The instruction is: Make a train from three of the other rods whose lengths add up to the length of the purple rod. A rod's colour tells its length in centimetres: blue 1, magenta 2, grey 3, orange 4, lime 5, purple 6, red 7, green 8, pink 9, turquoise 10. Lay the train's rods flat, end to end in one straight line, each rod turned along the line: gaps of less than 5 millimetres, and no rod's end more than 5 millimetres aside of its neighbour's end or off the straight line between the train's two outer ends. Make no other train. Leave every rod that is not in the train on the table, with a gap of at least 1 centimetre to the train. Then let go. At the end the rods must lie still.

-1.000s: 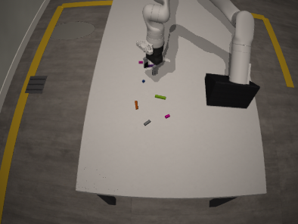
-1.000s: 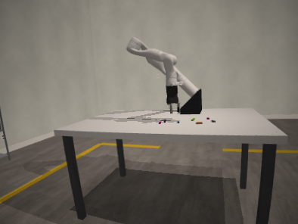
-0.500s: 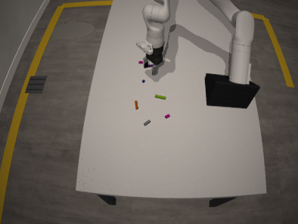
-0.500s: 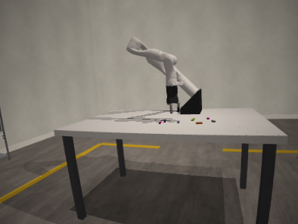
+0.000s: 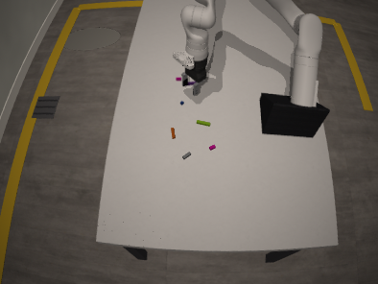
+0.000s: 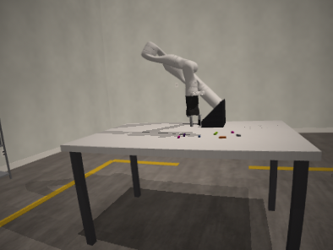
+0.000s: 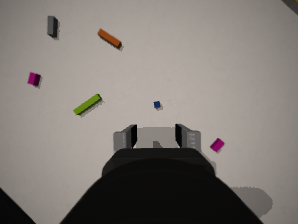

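My hand is 7 cm above the small blue rod, 3 cm to the right of it and 3 cm short of it. Also, from my hand: purple rod: 8 cm to the right, 7 cm below; then lime rod: 11 cm to the left, 7 cm below, 6 cm behind; then orange rod: 16 cm to the left, 7 cm below, 4 cm ahead.
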